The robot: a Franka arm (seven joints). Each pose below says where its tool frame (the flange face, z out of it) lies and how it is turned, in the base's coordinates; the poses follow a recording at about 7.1 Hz.
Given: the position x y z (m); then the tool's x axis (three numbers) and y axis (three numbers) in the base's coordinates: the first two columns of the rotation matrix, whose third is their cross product.
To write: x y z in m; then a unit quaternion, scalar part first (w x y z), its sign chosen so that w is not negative. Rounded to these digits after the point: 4 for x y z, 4 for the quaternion.
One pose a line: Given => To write
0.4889, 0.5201, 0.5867, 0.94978, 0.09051, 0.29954, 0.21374, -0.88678, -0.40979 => 0.4889, 0.5201, 0.5867, 0.2244, -0.9615, -0.0791, -0.1373
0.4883, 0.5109, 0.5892, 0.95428, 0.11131, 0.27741, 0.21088, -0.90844, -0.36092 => 0.4883, 0.5109, 0.5892, 0.1971, -0.9686, -0.0832, -0.1263
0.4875, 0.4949, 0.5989, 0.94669, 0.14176, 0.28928, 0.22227, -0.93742, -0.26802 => 0.4875, 0.4949, 0.5989, 0.1503, -0.9751, -0.0933, -0.1340
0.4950, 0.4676, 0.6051, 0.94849, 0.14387, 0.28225, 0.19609, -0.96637, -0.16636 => 0.4950, 0.4676, 0.6051, 0.0966, -0.9823, -0.0865, -0.1352
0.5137, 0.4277, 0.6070, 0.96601, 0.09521, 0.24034, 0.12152, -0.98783, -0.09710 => 0.5137, 0.4277, 0.6070, 0.0556, -0.9899, -0.0547, -0.1183
